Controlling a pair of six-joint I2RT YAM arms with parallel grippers.
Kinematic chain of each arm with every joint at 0, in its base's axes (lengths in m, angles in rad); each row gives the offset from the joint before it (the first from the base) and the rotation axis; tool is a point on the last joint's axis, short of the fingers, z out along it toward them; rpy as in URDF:
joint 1: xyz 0 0 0.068 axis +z
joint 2: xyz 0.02 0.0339 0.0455 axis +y
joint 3: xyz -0.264 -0.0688 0 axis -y
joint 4: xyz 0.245 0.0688 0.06 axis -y
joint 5: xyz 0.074 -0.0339 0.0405 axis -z
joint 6: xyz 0.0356 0 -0.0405 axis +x
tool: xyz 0 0 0 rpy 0 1.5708 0
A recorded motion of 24 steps. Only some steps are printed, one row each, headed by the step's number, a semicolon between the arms.
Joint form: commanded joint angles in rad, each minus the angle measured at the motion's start. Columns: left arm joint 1, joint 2, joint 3, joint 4, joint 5, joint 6; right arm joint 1, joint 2, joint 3, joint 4, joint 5, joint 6.
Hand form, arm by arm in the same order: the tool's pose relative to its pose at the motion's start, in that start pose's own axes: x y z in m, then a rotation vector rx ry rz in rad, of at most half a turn. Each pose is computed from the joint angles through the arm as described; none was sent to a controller.
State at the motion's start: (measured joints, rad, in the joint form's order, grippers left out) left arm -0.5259 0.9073 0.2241 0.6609 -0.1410 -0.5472; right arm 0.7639 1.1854 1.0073 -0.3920 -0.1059 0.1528
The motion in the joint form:
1: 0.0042 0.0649 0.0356 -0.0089 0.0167 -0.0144; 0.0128 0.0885 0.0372 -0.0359 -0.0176 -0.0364
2: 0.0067 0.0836 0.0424 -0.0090 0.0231 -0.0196; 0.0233 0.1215 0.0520 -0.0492 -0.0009 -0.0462
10: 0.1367 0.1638 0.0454 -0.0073 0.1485 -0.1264; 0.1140 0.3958 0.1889 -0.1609 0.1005 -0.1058
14: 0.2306 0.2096 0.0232 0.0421 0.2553 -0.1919; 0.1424 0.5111 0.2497 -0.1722 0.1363 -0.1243
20: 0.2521 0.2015 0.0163 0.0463 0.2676 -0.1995; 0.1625 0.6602 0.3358 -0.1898 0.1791 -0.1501
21: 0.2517 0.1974 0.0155 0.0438 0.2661 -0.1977; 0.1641 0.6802 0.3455 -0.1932 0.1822 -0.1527
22: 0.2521 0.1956 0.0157 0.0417 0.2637 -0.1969; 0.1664 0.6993 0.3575 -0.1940 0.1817 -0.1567
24: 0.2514 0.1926 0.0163 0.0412 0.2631 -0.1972; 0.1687 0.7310 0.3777 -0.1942 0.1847 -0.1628
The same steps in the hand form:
1: 0.0010 -0.0008 0.0104 -0.0093 0.0388 -0.0095; 0.0020 0.0017 0.0215 -0.0161 0.0905 -0.0337
2: 0.0021 -0.0002 0.0131 -0.0124 0.0510 -0.0134; 0.0031 0.0032 0.0296 -0.0041 0.1210 -0.0472
10: 0.0024 0.0262 0.0225 -0.0624 0.1101 -0.1295; 0.0179 0.0223 0.0959 0.0527 0.3680 -0.1625
14: 0.0030 0.0458 0.0228 -0.0662 0.1302 -0.2114; 0.0244 0.0297 0.1250 0.0722 0.4321 -0.2075
20: 0.0010 0.0493 0.0208 -0.0706 0.1199 -0.2212; 0.0345 0.0344 0.1627 0.1037 0.5095 -0.2592
21: 0.0009 0.0491 0.0203 -0.0709 0.1187 -0.2192; 0.0369 0.0345 0.1678 0.1066 0.5230 -0.2642
22: 0.0006 0.0492 0.0202 -0.0732 0.1171 -0.2183; 0.0382 0.0352 0.1727 0.1044 0.5312 -0.2699
24: 0.0001 0.0487 0.0201 -0.0713 0.1147 -0.2181; 0.0403 0.0359 0.1809 0.1055 0.5430 -0.2788

